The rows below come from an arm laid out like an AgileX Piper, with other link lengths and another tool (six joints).
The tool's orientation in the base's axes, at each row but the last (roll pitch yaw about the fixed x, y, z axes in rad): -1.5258 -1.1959 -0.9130; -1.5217 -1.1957 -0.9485; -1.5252 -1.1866 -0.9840; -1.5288 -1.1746 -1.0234; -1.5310 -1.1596 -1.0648; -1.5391 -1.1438 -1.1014; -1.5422 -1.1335 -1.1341; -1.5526 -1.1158 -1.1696
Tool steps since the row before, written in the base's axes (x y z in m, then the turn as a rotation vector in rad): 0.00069 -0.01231 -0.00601 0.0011 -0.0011 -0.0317; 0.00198 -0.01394 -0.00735 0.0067 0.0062 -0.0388; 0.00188 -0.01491 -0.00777 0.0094 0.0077 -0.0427; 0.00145 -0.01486 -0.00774 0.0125 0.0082 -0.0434; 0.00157 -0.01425 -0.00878 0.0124 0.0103 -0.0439; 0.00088 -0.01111 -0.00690 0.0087 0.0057 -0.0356; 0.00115 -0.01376 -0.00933 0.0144 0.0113 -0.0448; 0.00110 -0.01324 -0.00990 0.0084 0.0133 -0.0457
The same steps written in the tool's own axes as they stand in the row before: -0.00187 0.01133 -0.00750 -0.0289 0.0130 -0.0004; -0.00227 0.01397 -0.00721 -0.0365 0.0136 0.0084; -0.00216 0.01507 -0.00738 -0.0400 0.0154 0.0114; -0.00195 0.01510 -0.00714 -0.0402 0.0169 0.0142; -0.00276 0.01540 -0.00615 -0.0414 0.0154 0.0152; -0.00201 0.01210 -0.00463 -0.0329 0.0140 0.0099; -0.00297 0.01554 -0.00522 -0.0423 0.0157 0.0174; -0.00335 0.01561 -0.00444 -0.0450 0.0123 0.0127
